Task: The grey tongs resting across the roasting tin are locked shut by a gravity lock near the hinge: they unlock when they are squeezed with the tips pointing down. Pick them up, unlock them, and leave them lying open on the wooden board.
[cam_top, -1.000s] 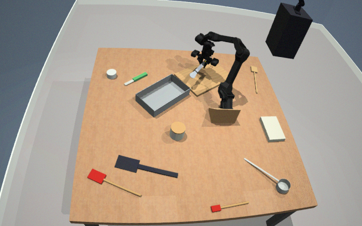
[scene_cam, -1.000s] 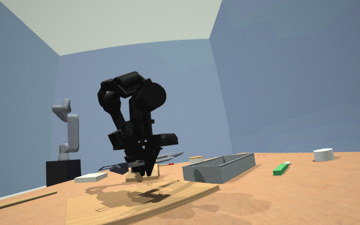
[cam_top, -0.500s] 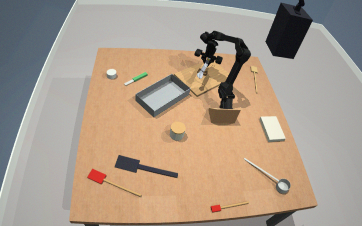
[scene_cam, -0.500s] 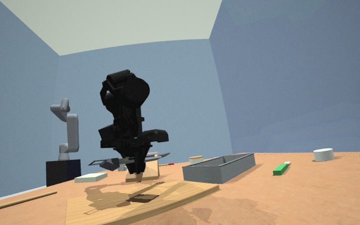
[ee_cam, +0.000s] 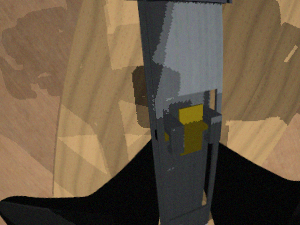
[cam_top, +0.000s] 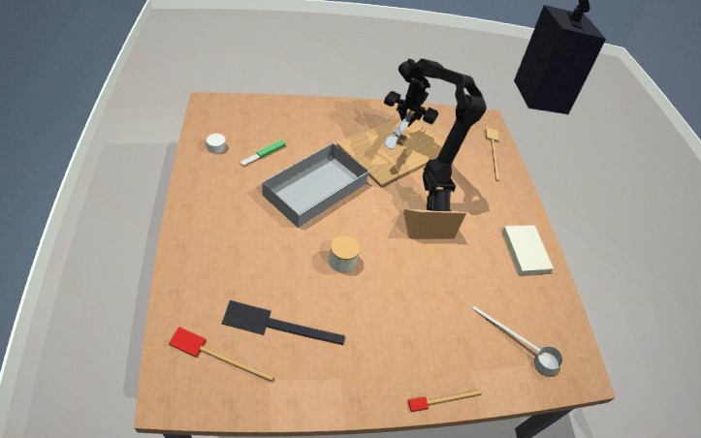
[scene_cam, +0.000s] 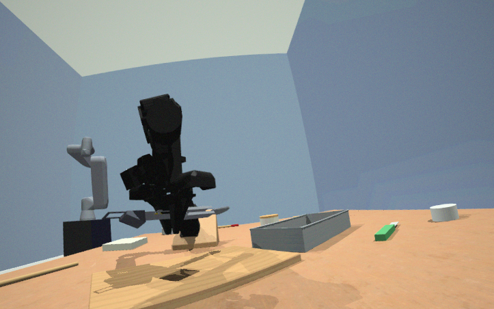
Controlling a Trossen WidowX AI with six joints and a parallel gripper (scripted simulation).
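Right now the wooden board is 80 mm below my gripper tip, 30 mm to the left of it and 20 mm ahead of it. From my gripper tip the other things lie so: yellow lock piece (40 mm above, 20 mm to the right, 10 mm behind); then grey roasting tin (320 mm ahead, 260 mm to the left, 60 mm below); then green-handled tool (500 mm ahead, 110 mm to the left, 80 mm below).
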